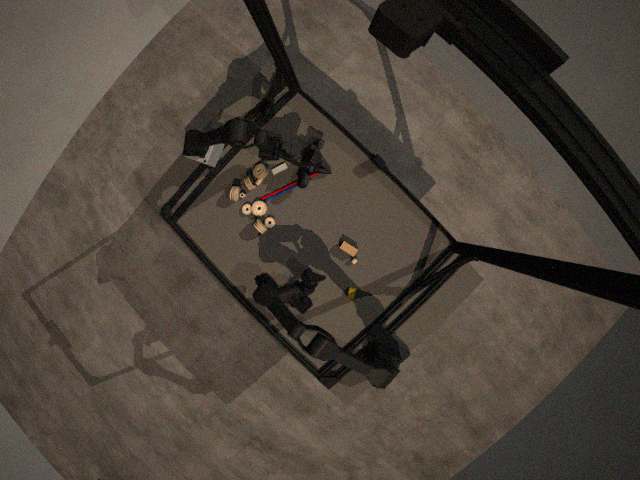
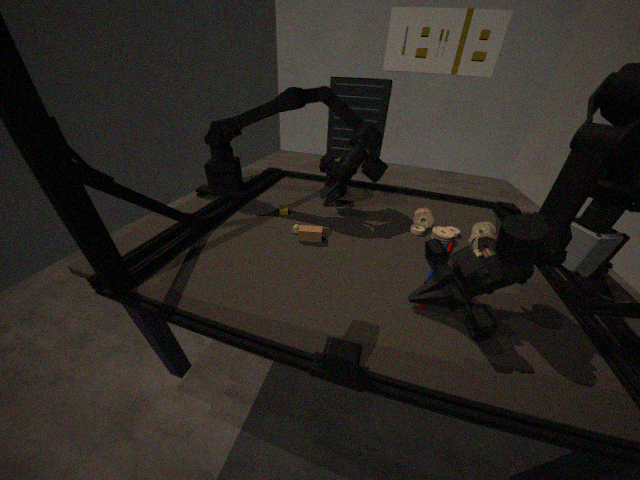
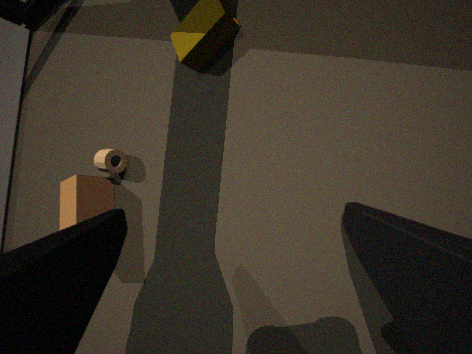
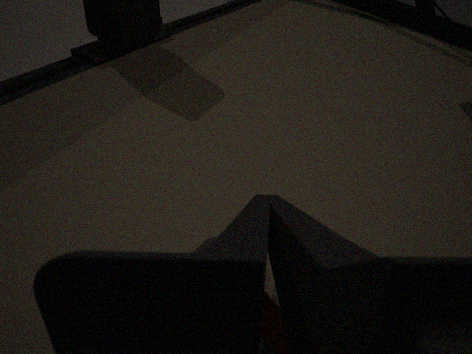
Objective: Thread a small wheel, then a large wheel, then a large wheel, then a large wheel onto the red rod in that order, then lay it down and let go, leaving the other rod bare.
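Frame: origin at the left arm's base, x ahead, y left, z up, level; metres.
Where they show: left gripper, fingertip midpoint: (image 1: 319, 283) (image 2: 322, 201) (image 3: 236, 216); right gripper, fingertip midpoint: (image 1: 331, 173) (image 2: 408, 299) (image 4: 265, 205); left arm's base at its link origin: (image 1: 384, 367) (image 2: 222, 160); right arm's base at its link origin: (image 1: 200, 147) (image 2: 592, 226).
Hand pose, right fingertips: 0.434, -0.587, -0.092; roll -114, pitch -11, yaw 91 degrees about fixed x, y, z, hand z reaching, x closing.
Note:
Things, the pixels of their top centre, and the offset from my right fingertips, as dx, dy, dz.
- red rod at its top centre: (image 2: 439, 268) (image 1: 293, 183) +0.119, +0.084, -0.006
- blue rod at its top centre: (image 2: 438, 260) (image 1: 287, 189) +0.132, +0.111, -0.006
- large wheel at its top centre: (image 2: 443, 231) (image 1: 259, 208) +0.207, +0.215, +0.005
- flat with a small wheel, top centre: (image 1: 247, 209) +0.253, +0.234, -0.003
- tan block at its top centre: (image 3: 67, 215) (image 2: 310, 228) (image 1: 348, 248) -0.157, +0.237, +0.014
- small cylinder at its top centre: (image 3: 99, 159) -0.191, +0.272, +0.003
- yellow block at its top centre: (image 3: 195, 24) (image 2: 283, 207) (image 1: 351, 293) -0.226, +0.389, -0.001
The red rod (image 1: 277, 191) (image 2: 449, 247) lies on the table beside the blue rod (image 1: 286, 192) (image 2: 430, 275). My right gripper (image 1: 303, 180) (image 2: 425, 292) (image 4: 265, 205) is shut and sits low over the rods, near their end away from the wheels, hiding part of them. Several wooden wheels lie past the rods' other end: a large wheel (image 1: 259, 208) (image 2: 446, 232) flat with a small wheel (image 1: 246, 209) beside it, and others (image 1: 260, 170) (image 2: 424, 218) nearby. My left gripper (image 1: 311, 277) (image 2: 332, 195) (image 3: 236, 216) is open and empty, far from the rods.
A tan block (image 1: 349, 248) (image 2: 310, 233) (image 3: 83, 198) with a small cylinder (image 3: 112, 160) beside it lies mid-table. A yellow block (image 1: 351, 292) (image 2: 284, 210) (image 3: 199, 31) lies near the left arm. A black frame (image 1: 366, 148) rims the table.

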